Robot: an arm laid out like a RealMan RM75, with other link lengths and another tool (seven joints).
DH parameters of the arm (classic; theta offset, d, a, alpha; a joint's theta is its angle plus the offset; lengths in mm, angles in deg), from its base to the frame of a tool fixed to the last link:
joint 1: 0 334.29 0 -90
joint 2: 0 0 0 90
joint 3: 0 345.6 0 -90
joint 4: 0 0 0 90
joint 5: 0 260.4 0 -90
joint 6: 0 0 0 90
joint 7: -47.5 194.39 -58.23 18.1
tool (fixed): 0 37.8 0 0
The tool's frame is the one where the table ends.
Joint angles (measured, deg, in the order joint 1, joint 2, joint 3, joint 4, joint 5, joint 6, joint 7), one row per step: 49.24, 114.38, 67.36, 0.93, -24.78, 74.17, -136.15; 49.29, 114.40, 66.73, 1.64, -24.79, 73.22, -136.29; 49.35, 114.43, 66.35, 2.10, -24.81, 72.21, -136.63; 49.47, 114.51, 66.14, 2.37, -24.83, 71.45, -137.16; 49.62, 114.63, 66.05, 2.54, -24.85, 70.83, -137.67; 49.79, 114.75, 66.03, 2.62, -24.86, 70.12, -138.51; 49.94, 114.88, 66.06, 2.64, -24.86, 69.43, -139.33; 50.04, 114.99, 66.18, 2.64, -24.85, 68.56, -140.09; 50.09, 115.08, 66.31, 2.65, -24.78, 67.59, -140.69; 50.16, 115.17, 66.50, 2.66, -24.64, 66.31, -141.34
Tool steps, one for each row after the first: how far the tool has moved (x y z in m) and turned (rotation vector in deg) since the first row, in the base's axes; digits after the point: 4 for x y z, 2 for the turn. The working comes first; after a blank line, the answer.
Tool pose at each row, in the base's axes (x y z in m, rotation vector in deg; the steps are taken from these numbers as rounded here): 0.1865, 0.4778, -0.0729, -118.84, -38.89, 35.55; 0.1851, 0.4782, -0.0765, -119.06, -39.79, 35.03; 0.1849, 0.4795, -0.0797, -119.09, -40.58, 34.21; 0.1843, 0.4804, -0.0825, -118.95, -41.44, 33.57; 0.1833, 0.4812, -0.0851, -118.77, -42.18, 33.08; 0.1830, 0.4823, -0.0878, -118.40, -43.18, 32.35; 0.1830, 0.4835, -0.0904, -118.03, -44.05, 31.59; 0.1839, 0.4855, -0.0927, -117.65, -44.68, 30.57; 0.1855, 0.4881, -0.0948, -117.31, -45.02, 29.44; 0.1875, 0.4919, -0.0969, -116.89, -45.27, 27.95

-0.0014, 0.0004, -0.0036, 0.02, -0.76, 0.43; -0.0016, 0.0017, -0.0068, 0.31, -1.58, 0.68; -0.0022, 0.0026, -0.0096, 0.68, -2.26, 1.06; -0.0032, 0.0034, -0.0122, 1.02, -2.79, 1.41; -0.0035, 0.0045, -0.0149, 1.62, -3.50, 1.88; -0.0035, 0.0057, -0.0175, 2.22, -4.18, 2.23; -0.0026, 0.0077, -0.0198, 2.93, -4.93, 2.33; -0.0010, 0.0103, -0.0219, 3.64, -5.65, 2.16; 0.0010, 0.0141, -0.0240, 4.54, -6.53, 1.81
